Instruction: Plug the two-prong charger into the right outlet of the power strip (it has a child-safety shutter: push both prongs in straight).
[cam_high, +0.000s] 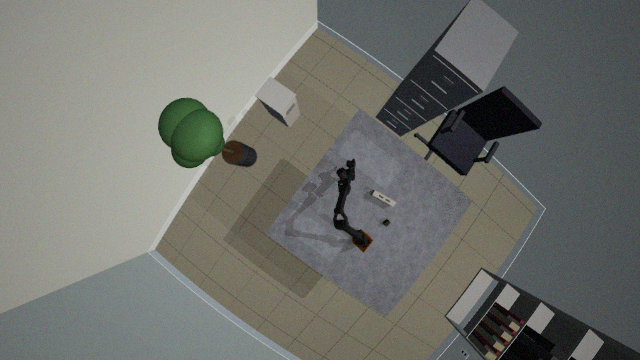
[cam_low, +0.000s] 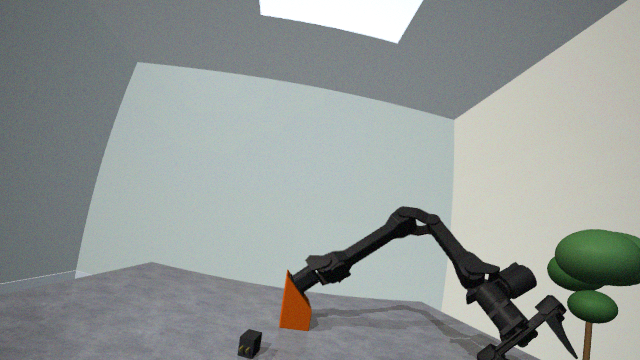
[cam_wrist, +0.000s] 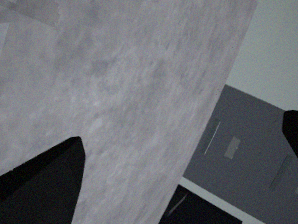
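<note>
My gripper tip is 16 cm past the dark two-prong charger, 53 cm to the left of it and 5 cm above it.
</note>
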